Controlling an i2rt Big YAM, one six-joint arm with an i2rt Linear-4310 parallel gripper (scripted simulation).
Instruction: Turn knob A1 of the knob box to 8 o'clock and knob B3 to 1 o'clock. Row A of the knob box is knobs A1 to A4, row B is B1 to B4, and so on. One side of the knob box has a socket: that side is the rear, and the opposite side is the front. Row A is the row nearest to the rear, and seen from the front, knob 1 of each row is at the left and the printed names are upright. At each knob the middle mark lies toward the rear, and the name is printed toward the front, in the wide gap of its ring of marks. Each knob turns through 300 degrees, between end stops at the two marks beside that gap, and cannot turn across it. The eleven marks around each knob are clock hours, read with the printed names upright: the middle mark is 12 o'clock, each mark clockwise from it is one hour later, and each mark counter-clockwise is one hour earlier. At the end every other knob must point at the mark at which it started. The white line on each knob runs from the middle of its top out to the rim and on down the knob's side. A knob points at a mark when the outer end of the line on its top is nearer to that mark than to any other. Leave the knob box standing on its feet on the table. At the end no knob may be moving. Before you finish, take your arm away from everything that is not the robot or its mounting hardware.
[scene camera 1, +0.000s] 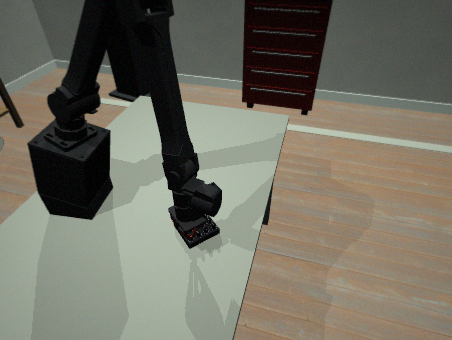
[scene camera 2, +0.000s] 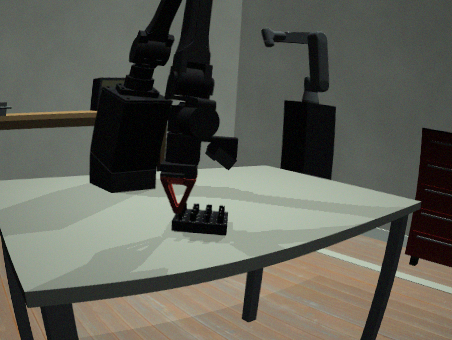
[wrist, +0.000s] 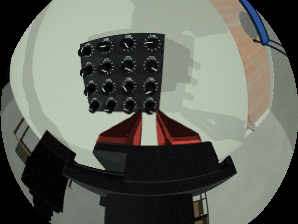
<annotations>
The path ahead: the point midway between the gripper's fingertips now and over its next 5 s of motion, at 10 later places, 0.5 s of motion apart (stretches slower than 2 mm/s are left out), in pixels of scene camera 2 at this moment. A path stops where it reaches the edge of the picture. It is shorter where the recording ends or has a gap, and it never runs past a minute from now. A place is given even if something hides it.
The gripper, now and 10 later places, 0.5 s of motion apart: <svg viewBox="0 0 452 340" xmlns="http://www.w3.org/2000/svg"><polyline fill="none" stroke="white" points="177,212 179,197 179,196 179,195 180,193 179,192 180,190 180,189 180,188 180,187 180,191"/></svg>
</annotations>
